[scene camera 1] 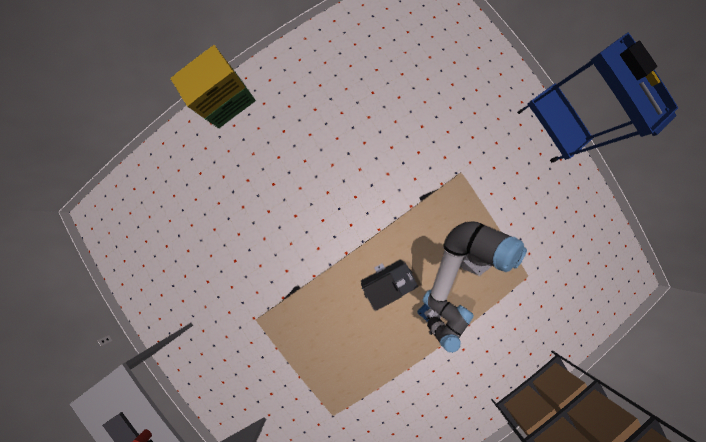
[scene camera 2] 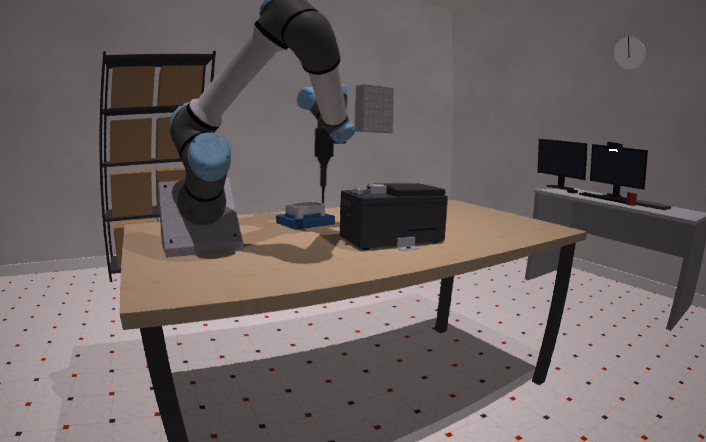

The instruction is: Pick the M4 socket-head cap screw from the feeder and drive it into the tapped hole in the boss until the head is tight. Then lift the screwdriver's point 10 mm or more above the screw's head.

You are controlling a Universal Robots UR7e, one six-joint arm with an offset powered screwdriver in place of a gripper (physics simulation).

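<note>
The screw feeder is a black box (scene camera 1: 382, 291) (scene camera 2: 393, 221) on the table, with small light parts on its top. A light grey part (scene camera 2: 304, 209), which looks like the one with the boss, sits in a blue fixture (scene camera 1: 422, 312) (scene camera 2: 298, 222) beside the feeder. My screwdriver (scene camera 2: 323, 200) points straight down in scene camera 2, its thin tip by the right end of the grey part in that view; the gap between them is too small to judge. In scene camera 1 the wrist hides the tip. The screw and the tapped hole are too small to make out, so whether the tip bears a screw cannot be told.
The wooden table (scene camera 1: 323, 354) (scene camera 2: 494, 234) carries the arm's grey base (scene camera 2: 171, 229). A small light bracket (scene camera 1: 379, 267) (scene camera 2: 406, 243) stands against the feeder's side. A shelf rack (scene camera 2: 156, 58), a blue cart (scene camera 1: 560, 122), a yellow-topped cabinet (scene camera 1: 203, 75) and a desk (scene camera 2: 661, 208) stand away from the table.
</note>
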